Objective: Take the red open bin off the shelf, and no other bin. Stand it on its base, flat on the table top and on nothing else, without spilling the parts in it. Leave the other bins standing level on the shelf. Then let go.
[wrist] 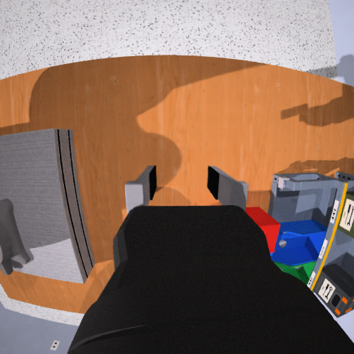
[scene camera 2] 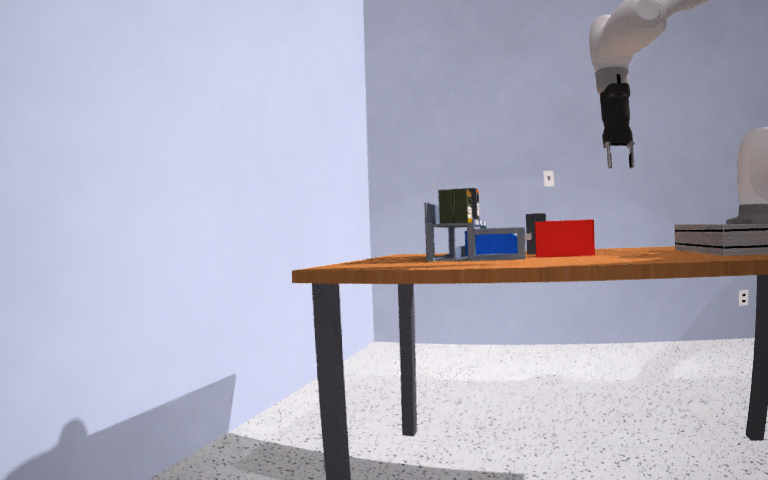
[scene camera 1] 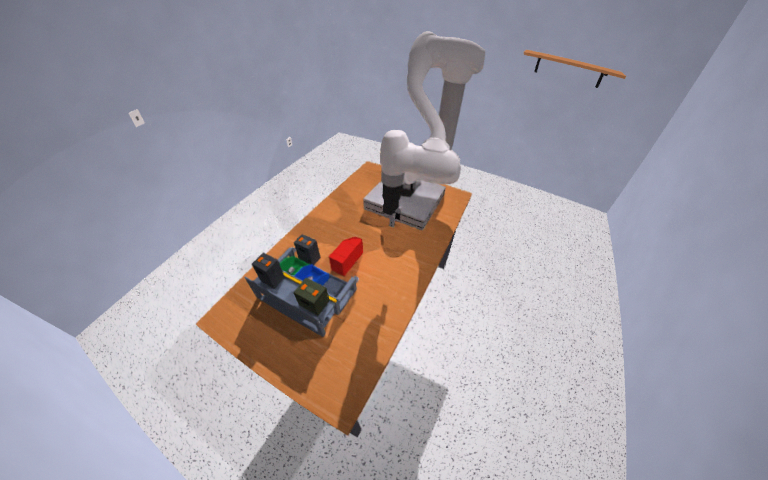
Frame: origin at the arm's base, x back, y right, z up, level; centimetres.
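Where they show: gripper, fingertip midpoint: (scene camera 2: pixel 620 167) (scene camera 1: pixel 394 222).
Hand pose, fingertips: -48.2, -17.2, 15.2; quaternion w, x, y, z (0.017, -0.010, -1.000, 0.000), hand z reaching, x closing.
Note:
After its pixels a point has its place, as x, y, z.
The red bin (scene camera 1: pixel 346 255) {-66.2, -2.1, 2.8} (scene camera 2: pixel 564 238) {-62.7, -3.1, -2.2} (wrist: pixel 265 226) is on the table top, off the shelf (scene camera 1: pixel 283 297) {-98.1, 8.4, 2.9} (scene camera 2: pixel 429 243) {-100.0, -12.0, -2.2} (wrist: pixel 273 201), just in front of it. Closed red faces show and no opening; it looks tipped onto its side. Its parts do not show. The blue bin (scene camera 1: pixel 313 275) {-78.2, 9.9, -6.4} (scene camera 2: pixel 493 243) {-83.7, 2.8, -3.1} (wrist: pixel 306 246) and green bin (scene camera 1: pixel 289 264) {-79.7, 23.2, -4.6} (wrist: pixel 304 270) stand in the shelf; parts show in the blue one. My gripper (scene camera 1: pixel 392 224) {-48.2, -17.2, 15.2} (scene camera 2: pixel 620 163) {-48.2, -17.2, 15.2} (wrist: pixel 181 176) is open and empty, high above the table, on the robot-base side of the red bin. In the wrist view my gripper body partly hides the red bin.
Two dark cases (scene camera 1: pixel 267 270) {-95.9, 14.7, 14.7} (scene camera 1: pixel 310 296) {-95.8, -6.3, 12.5} stand on top of the shelf. Another dark case (scene camera 1: pixel 306 249) {-73.7, 14.9, 5.0} (scene camera 2: pixel 534 229) {-71.1, 13.8, 0.7} stands near the green bin's end of the shelf. The grey base block (scene camera 1: pixel 421 209) {-16.3, -19.0, 0.2} (scene camera 2: pixel 700 238) {-24.4, -8.6, -3.3} (wrist: pixel 30 175) lies on the opposite side of my gripper.

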